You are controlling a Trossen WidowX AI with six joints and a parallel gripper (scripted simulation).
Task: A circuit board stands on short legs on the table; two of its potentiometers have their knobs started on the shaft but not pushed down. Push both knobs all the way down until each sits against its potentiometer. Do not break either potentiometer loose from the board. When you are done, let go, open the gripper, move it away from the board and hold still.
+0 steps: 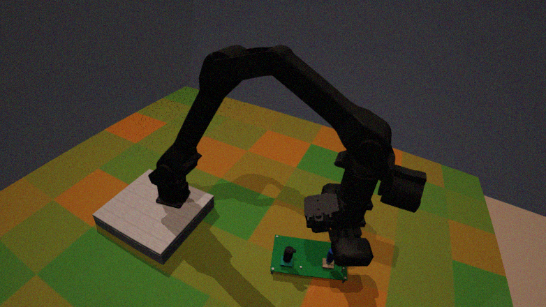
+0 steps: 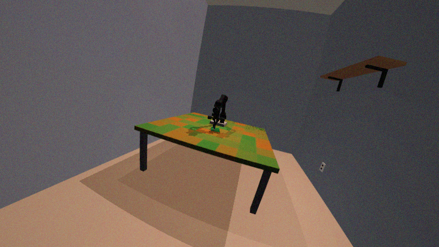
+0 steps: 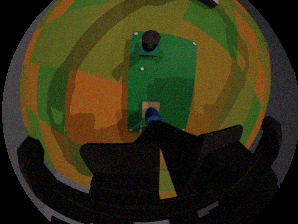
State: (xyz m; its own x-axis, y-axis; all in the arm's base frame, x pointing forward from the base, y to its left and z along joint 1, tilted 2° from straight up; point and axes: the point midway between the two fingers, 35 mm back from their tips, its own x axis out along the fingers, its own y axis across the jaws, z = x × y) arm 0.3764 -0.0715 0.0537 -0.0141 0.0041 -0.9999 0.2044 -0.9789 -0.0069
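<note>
Right now my gripper tip is 1 cm above the blue knob. Round my gripper tip: black knob 9 cm behind, 2 cm to the right, 2 cm below.
</note>
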